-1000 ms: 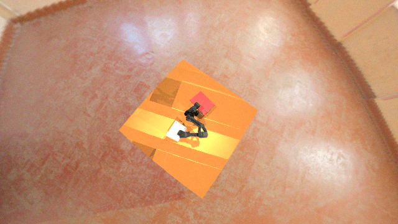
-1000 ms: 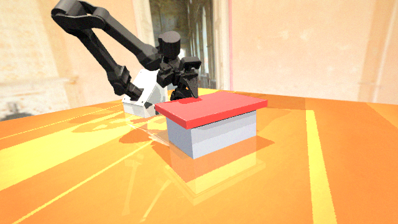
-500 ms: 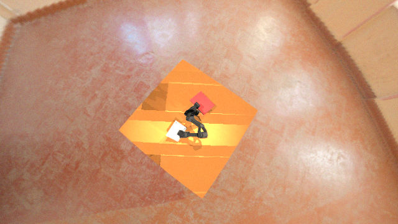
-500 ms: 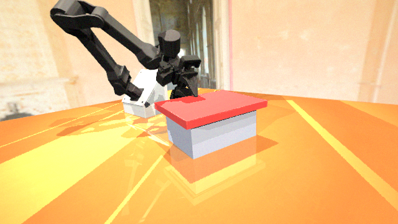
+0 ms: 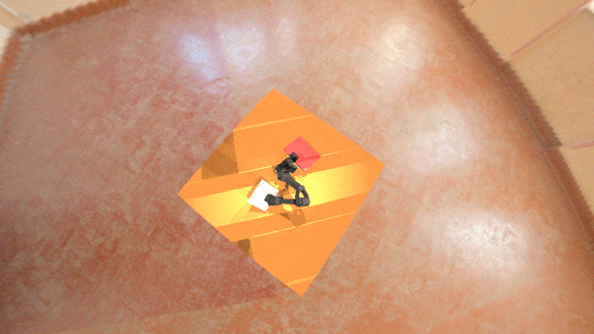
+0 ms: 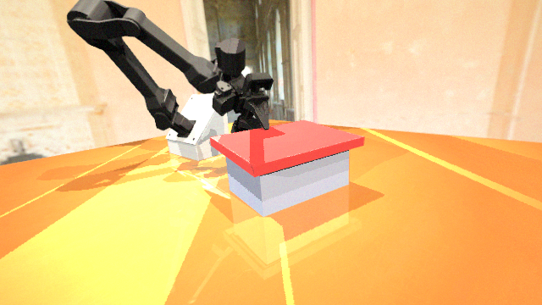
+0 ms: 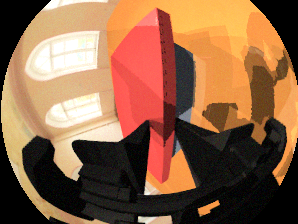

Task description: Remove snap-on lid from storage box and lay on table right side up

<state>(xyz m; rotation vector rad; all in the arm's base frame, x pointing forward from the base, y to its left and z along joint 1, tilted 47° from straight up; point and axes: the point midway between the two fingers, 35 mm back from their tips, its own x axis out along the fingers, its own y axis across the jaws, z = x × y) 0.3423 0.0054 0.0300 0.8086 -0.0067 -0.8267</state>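
Right now the red lid is 7 cm ahead of my gripper tip and 2 cm to the right of it. Round my gripper tip: grey storage box: 7 cm ahead, 2 cm to the right, 6 cm below.
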